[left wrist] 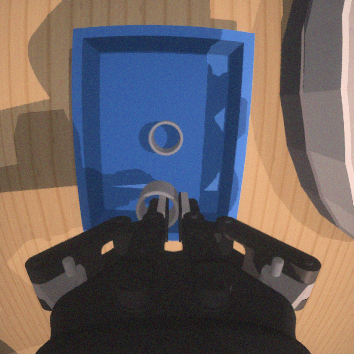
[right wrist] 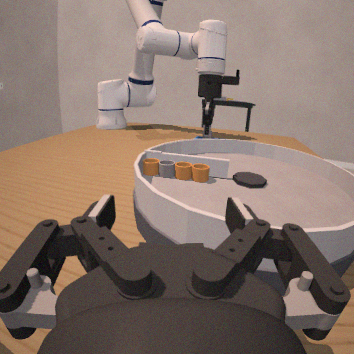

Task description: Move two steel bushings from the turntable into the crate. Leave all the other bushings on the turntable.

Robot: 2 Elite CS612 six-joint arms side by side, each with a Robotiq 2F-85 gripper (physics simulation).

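The blue crate [left wrist: 245, 75] shows in the left wrist view, with one steel bushing [left wrist: 181, 138] standing on its floor near the middle. My left gripper [left wrist: 173, 202] [right wrist: 206, 135] is shut on the wall of a second steel bushing [left wrist: 145, 196], over the near end of the crate. In the right wrist view a grey steel bushing [right wrist: 167, 169] stands in a row with three orange bushings [right wrist: 151, 166] [right wrist: 183, 171] [right wrist: 200, 173] on the turntable [right wrist: 300, 200]. The turntable [left wrist: 320, 100] also shows in the left wrist view. My right gripper [right wrist: 170, 207] is open and empty, in front of the turntable's near wall.
A straight white divider [right wrist: 217, 166] stands behind the bushing row, and a dark hub [right wrist: 250, 180] sits at the turntable's middle. The turntable's raised rim is right of the crate in the left wrist view. The left arm [right wrist: 167, 42] stands beyond the turntable, with a small dark table [right wrist: 235, 103] behind.
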